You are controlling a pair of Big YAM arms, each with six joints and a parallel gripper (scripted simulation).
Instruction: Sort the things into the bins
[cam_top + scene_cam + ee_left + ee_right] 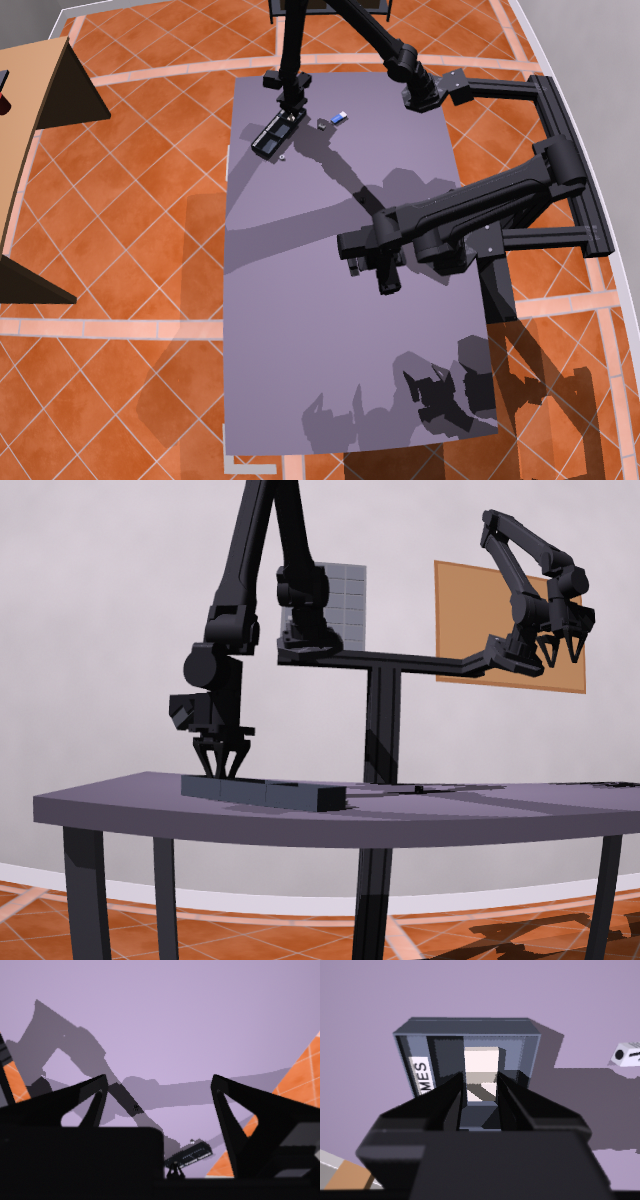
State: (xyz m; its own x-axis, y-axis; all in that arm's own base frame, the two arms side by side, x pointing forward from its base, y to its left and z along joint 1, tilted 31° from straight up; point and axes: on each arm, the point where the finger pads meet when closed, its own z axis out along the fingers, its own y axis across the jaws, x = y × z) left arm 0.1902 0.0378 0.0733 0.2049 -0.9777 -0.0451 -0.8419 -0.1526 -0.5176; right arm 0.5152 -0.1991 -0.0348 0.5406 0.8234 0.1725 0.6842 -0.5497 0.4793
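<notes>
Now: the white card 10 mm below my right hand. Round my right hand: bin row 50 mm ahead, 60 mm to the left, 10 mm below.
</notes>
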